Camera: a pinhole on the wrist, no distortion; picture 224 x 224 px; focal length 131.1 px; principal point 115.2 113.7 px. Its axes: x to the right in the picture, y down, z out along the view. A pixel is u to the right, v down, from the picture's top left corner.
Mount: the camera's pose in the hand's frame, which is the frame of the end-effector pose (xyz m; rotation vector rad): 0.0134 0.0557 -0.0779 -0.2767 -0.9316 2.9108
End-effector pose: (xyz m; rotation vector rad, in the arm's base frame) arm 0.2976 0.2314 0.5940 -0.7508 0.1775 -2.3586
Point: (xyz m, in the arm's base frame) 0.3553 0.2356 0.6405
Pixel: 117.3 67.8
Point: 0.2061 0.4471 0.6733
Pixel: 114.8 203.7
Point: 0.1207 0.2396 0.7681
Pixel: outside the picture
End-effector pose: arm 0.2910 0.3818 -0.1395 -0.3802 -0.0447 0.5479
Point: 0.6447 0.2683 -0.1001
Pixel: outside the picture
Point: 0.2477 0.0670 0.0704
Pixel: 166.8 180.0
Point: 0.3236 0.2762 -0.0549
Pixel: 117.7 167.1
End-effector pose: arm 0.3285 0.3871 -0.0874 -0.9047 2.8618 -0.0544
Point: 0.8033 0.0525 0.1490
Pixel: outside the picture
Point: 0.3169 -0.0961 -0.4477
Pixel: 7.4 135.2
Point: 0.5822 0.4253 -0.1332
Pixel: 206.6 135.7
